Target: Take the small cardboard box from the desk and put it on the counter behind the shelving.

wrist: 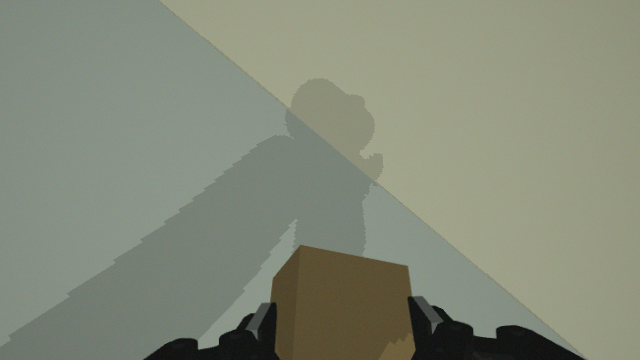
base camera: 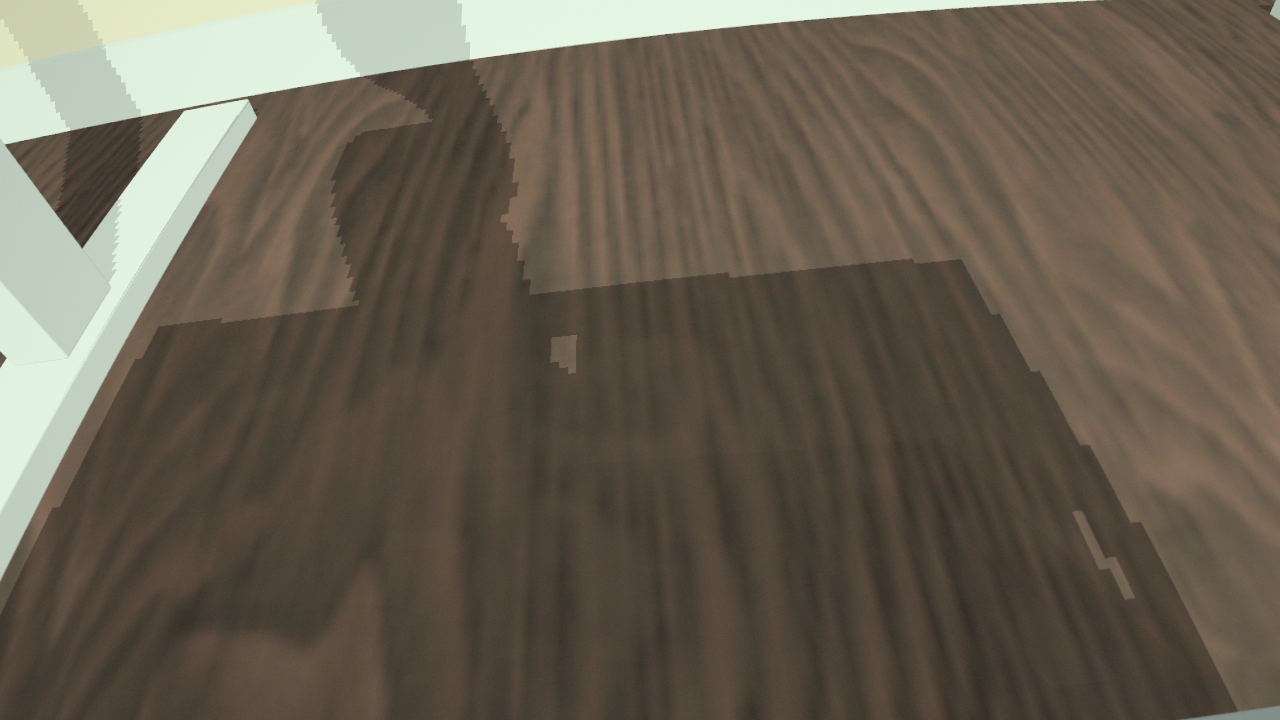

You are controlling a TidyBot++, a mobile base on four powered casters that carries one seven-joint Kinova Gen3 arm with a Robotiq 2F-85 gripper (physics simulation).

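Places are measured from the arm's base along level axes (x left, y back, z up), in millimetres.
Pixels of known places: gripper, fingertip midpoint: [wrist: 342, 319].
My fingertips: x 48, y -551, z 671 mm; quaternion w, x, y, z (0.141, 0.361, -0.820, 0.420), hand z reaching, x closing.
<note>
Behind a point stands the place of what it marks.
In the wrist view, the small cardboard box [wrist: 350, 285] @[x 58, y -552, z 691 mm] is at the bottom centre, brown and seen from above at a slant. My gripper [wrist: 342, 319] @[x 48, y -551, z 671 mm] is shut on it, with one black finger pressed against its left side and one against its right. The box appears raised over a pale grey surface, but its underside is hidden, so its height is unclear. The box, the gripper, the shelving and the counter cannot be made out in the base view.
A straight edge divides the pale grey surface [wrist: 100, 125] @[x 319, y -606, z 553 mm] from a beige surface [wrist: 525, 125] @[x -10, y -928, z 738 mm]. The arm's shadow crosses both. In the base view, a white frame [base camera: 161, 205] stands at the left on the dark wood floor [base camera: 805, 161] @[x -113, y -631, z -397 mm], and a white band [base camera: 626, 13] @[x 35, y -913, z -368 mm] runs along the top.
</note>
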